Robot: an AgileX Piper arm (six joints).
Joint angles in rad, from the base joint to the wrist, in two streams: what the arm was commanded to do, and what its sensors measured. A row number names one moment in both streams.
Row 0, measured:
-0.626, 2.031, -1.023, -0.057, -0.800, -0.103
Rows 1 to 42, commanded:
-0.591, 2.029, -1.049, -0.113, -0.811, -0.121
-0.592, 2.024, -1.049, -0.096, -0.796, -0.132
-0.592, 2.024, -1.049, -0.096, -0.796, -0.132
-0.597, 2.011, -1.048, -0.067, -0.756, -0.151
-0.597, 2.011, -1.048, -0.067, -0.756, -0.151
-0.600, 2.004, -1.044, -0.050, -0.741, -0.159
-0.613, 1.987, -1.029, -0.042, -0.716, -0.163
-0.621, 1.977, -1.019, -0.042, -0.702, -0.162
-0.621, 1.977, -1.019, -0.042, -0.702, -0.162
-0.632, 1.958, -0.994, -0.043, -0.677, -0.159
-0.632, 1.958, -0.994, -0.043, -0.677, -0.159
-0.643, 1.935, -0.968, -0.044, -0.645, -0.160
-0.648, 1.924, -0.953, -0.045, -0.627, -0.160
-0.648, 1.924, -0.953, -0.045, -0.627, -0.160
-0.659, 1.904, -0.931, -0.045, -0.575, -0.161
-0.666, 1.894, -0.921, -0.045, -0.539, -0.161
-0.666, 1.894, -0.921, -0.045, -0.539, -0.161
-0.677, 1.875, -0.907, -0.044, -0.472, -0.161
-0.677, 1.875, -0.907, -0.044, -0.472, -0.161
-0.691, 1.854, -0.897, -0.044, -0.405, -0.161
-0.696, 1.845, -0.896, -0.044, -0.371, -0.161
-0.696, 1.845, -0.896, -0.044, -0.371, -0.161
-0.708, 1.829, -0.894, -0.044, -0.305, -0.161
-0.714, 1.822, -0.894, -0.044, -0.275, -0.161
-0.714, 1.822, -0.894, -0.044, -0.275, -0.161
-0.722, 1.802, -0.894, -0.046, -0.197, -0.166
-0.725, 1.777, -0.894, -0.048, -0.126, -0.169
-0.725, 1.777, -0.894, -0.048, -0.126, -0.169
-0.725, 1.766, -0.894, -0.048, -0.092, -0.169
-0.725, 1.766, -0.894, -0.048, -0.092, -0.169
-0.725, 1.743, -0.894, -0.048, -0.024, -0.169
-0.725, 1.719, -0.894, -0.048, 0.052, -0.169
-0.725, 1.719, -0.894, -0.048, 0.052, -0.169
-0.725, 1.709, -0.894, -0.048, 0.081, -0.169
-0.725, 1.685, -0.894, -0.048, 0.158, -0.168
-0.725, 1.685, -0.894, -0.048, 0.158, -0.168
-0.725, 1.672, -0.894, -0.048, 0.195, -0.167
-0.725, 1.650, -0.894, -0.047, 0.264, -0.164
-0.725, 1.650, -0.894, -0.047, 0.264, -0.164
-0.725, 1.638, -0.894, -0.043, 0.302, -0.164
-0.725, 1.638, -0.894, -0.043, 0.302, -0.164
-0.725, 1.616, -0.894, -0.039, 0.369, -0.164
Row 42, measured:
-0.719, 1.649, -0.896, -0.037, 0.274, -0.162
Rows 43 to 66, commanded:
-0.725, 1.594, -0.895, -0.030, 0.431, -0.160
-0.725, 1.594, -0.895, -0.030, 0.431, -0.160
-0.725, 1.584, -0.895, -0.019, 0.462, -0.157
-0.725, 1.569, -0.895, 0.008, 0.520, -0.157
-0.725, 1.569, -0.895, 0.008, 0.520, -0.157
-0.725, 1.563, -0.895, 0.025, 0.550, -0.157
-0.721, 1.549, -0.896, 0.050, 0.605, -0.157
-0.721, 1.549, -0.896, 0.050, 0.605, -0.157
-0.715, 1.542, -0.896, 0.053, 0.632, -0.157
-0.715, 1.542, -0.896, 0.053, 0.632, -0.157
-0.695, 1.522, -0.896, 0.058, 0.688, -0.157
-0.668, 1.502, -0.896, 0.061, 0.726, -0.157
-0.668, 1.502, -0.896, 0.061, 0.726, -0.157
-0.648, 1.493, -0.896, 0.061, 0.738, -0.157
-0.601, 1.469, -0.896, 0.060, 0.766, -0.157
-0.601, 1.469, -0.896, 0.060, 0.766, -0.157
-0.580, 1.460, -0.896, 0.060, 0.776, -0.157
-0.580, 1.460, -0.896, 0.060, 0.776, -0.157
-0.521, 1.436, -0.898, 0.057, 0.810, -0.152
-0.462, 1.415, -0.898, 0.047, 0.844, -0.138
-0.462, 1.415, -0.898, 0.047, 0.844, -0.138
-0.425, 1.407, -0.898, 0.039, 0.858, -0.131
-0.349, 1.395, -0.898, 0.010, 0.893, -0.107
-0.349, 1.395, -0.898, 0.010, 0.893, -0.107
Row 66, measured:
-0.430, 1.415, -0.895, 0.043, 0.841, -0.135
